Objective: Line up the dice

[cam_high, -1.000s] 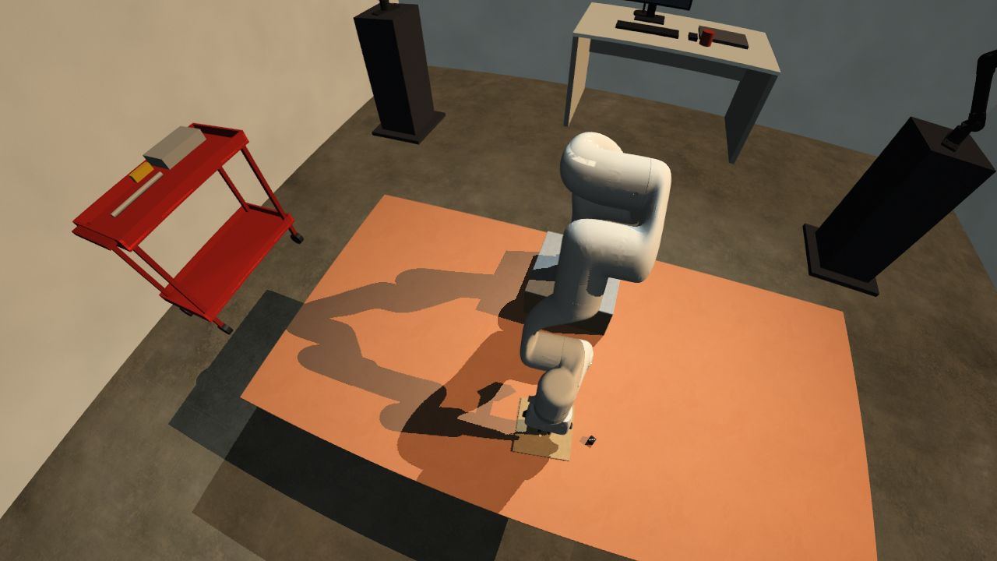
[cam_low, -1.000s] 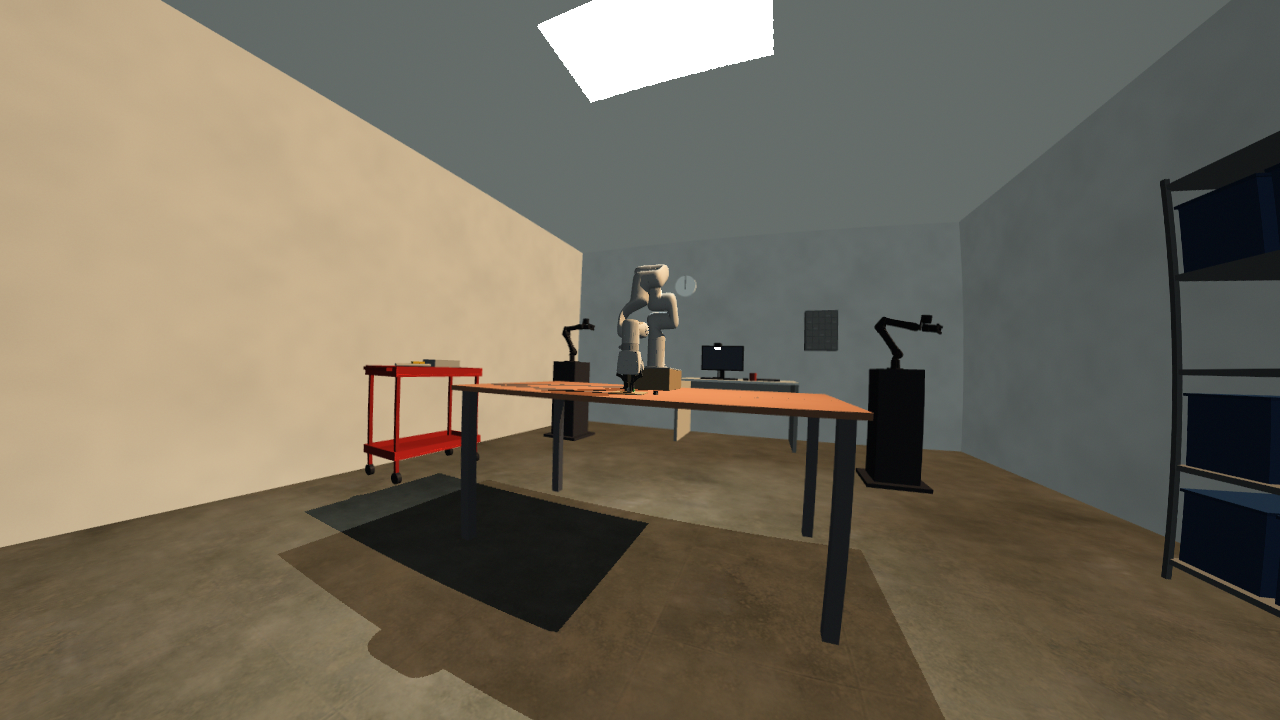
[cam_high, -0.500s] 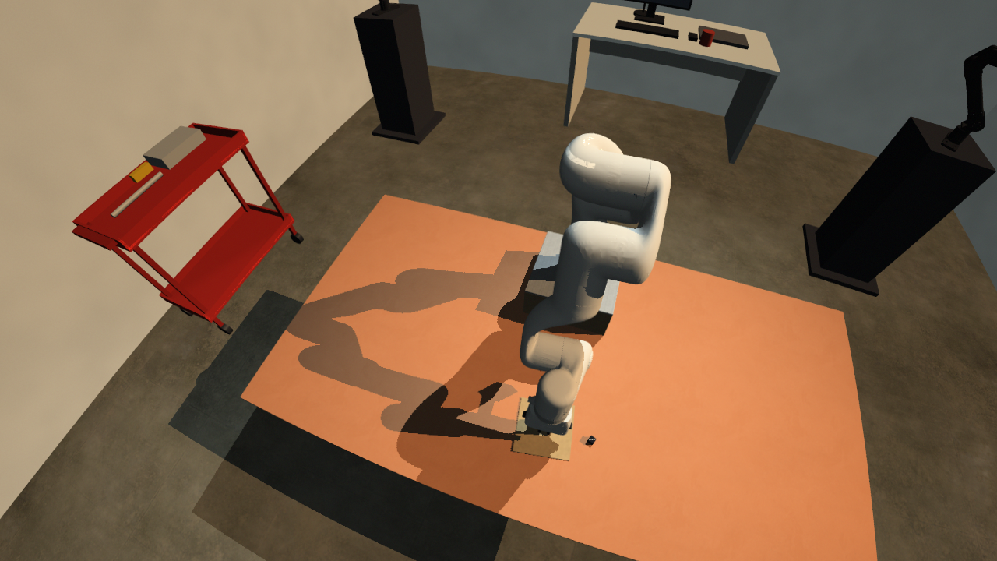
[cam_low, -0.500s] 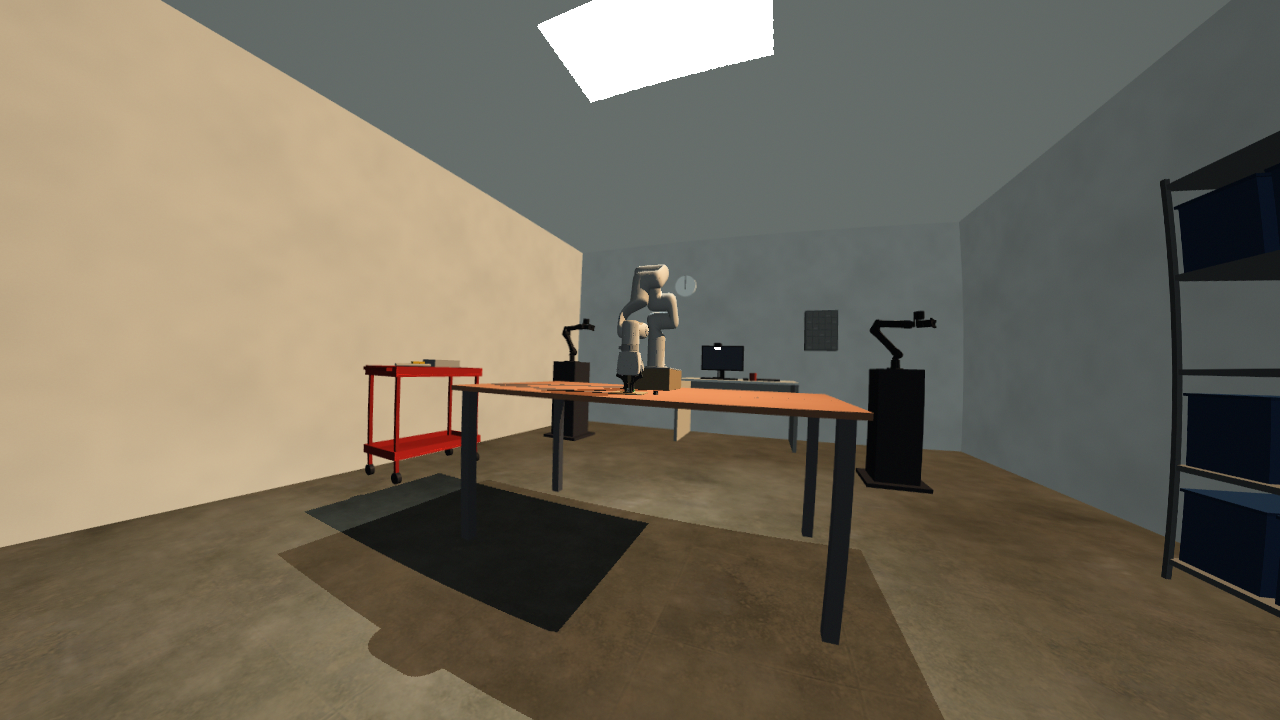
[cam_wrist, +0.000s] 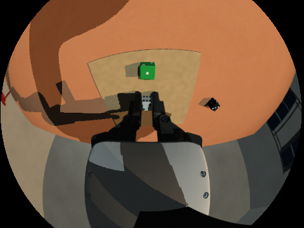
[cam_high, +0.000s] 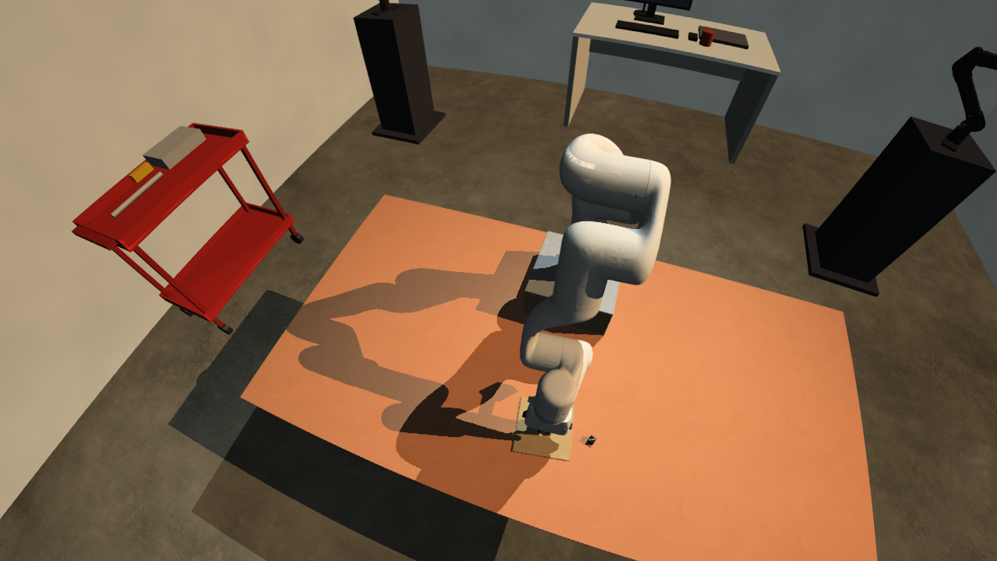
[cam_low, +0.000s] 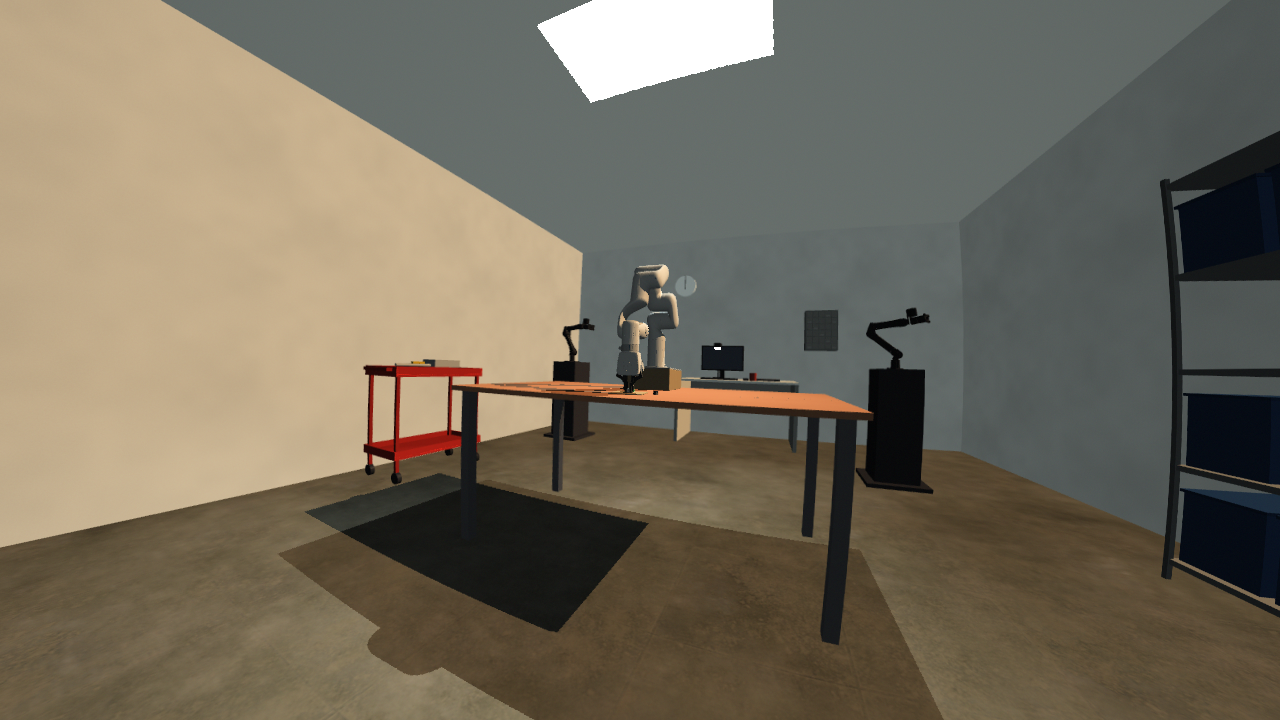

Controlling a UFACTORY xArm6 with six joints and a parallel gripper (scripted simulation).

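Now: the white die 10 mm below my hand. Round my hand: black die 120 mm to the left, 20 mm below, 10 mm behind; green die 50 mm behind, 10 mm to the right, 10 mm below; tan mat 20 mm below.
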